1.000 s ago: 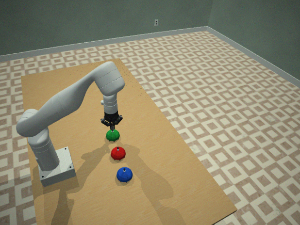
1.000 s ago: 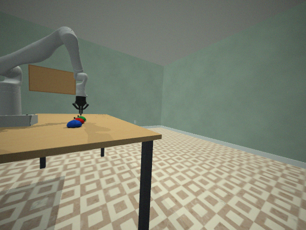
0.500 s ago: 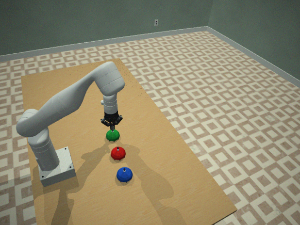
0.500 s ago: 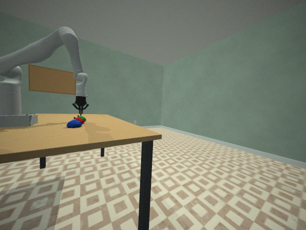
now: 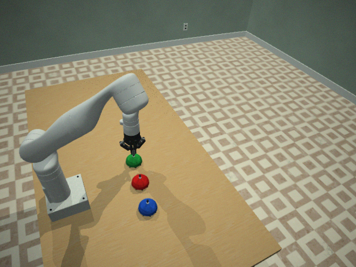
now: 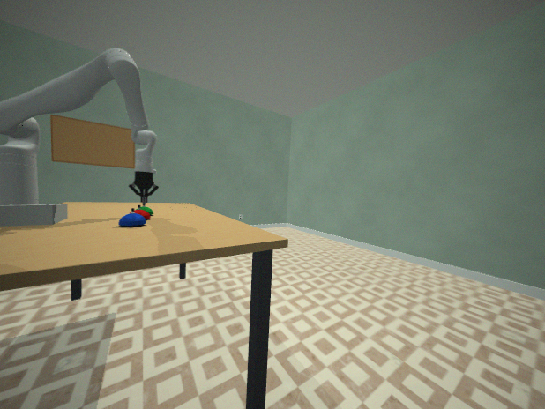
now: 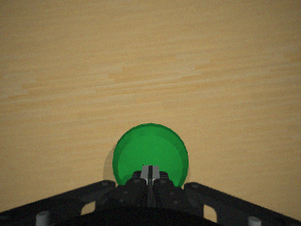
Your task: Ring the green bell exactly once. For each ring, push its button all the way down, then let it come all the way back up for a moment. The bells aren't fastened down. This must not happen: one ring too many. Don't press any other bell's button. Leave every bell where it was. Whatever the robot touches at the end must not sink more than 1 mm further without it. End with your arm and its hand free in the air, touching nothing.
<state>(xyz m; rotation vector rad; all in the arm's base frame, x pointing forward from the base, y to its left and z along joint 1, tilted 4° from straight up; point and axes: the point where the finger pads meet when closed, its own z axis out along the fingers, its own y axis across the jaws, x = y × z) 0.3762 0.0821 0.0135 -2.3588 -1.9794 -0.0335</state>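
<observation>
The green bell lies 40 mm below my hand. Round my hand: red bell (140 mm to the right, 40 mm below, 30 mm behind); blue bell (280 mm to the right, 50 mm behind, 40 mm below).
</observation>
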